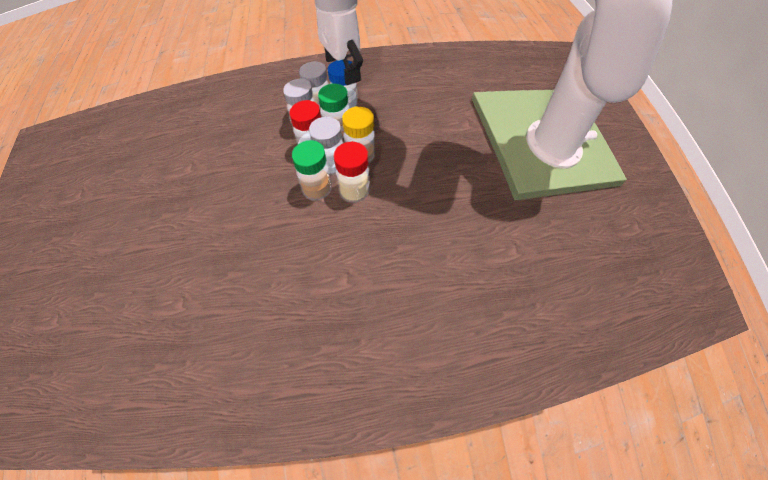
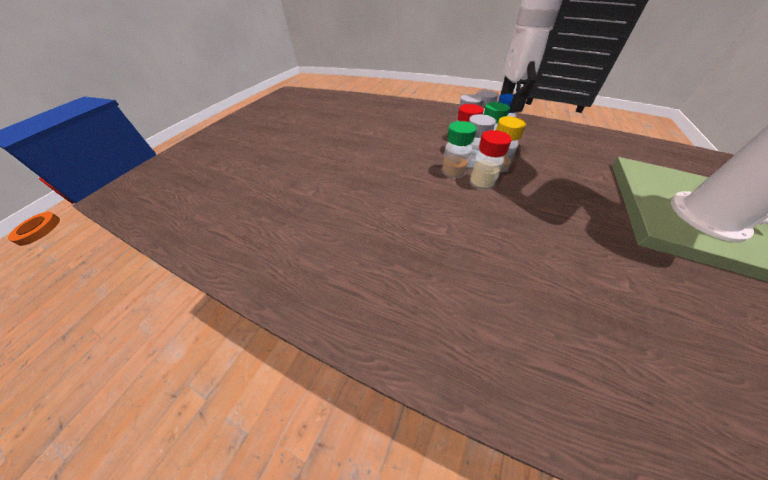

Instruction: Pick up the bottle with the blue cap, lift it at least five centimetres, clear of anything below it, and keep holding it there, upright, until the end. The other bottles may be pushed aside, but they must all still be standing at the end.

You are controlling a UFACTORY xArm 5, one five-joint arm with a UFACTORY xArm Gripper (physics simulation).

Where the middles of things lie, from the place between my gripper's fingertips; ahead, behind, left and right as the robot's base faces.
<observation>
I see my gripper 12 cm to the right of the red-capped bottle [image 1: 303,113], 10 cm short of it and 3 cm above it. Round my hand: yellow-capped bottle [image 1: 358,122] (16 cm to the left, 3 cm below, 1 cm ahead).
</observation>
